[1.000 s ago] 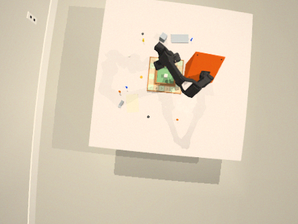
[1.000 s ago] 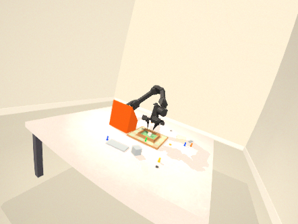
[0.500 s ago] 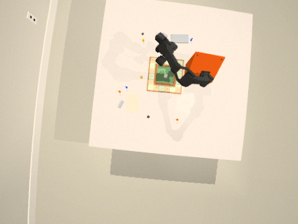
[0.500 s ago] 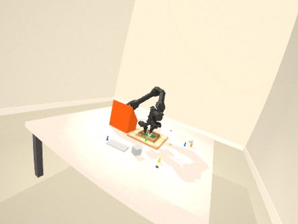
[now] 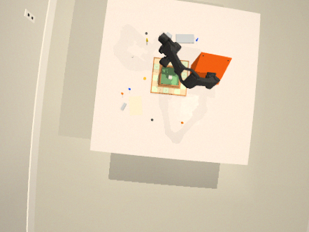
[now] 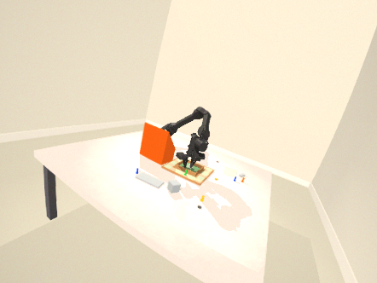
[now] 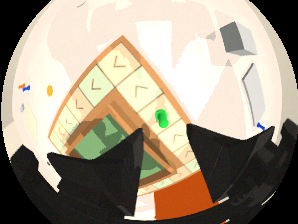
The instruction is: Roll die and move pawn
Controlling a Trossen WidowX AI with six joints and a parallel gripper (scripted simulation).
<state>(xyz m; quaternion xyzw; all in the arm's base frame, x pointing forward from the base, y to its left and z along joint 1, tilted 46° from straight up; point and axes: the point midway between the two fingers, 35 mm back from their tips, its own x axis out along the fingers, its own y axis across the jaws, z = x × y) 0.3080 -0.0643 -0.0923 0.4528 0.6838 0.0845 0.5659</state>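
The green pawn is 40 mm below my gripper tip. Also, from my gripper tip: green dice tray: 30 mm behind, 110 mm to the left, 60 mm below; then white die: 30 mm behind, 130 mm to the left, 40 mm below; then flat grey block: 120 mm behind, 210 mm to the right, 60 mm below.
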